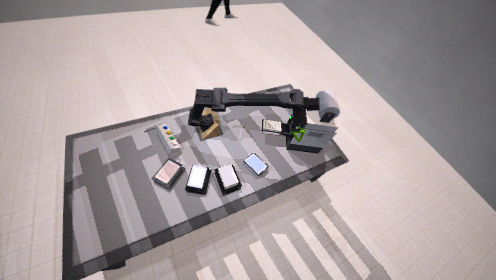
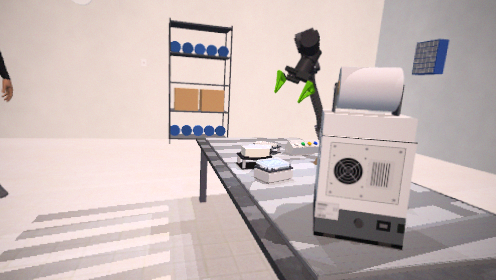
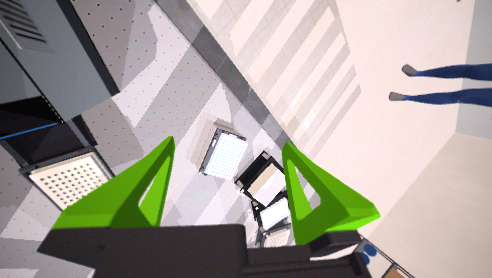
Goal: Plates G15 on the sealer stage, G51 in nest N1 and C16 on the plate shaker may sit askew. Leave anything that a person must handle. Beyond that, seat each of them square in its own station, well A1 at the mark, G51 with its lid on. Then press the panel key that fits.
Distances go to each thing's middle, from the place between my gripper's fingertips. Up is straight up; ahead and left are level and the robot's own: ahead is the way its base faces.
I see the pale blue well plate [image 3: 229, 150] 290 mm below my hand, 200 mm to the right of it and 30 mm behind it.
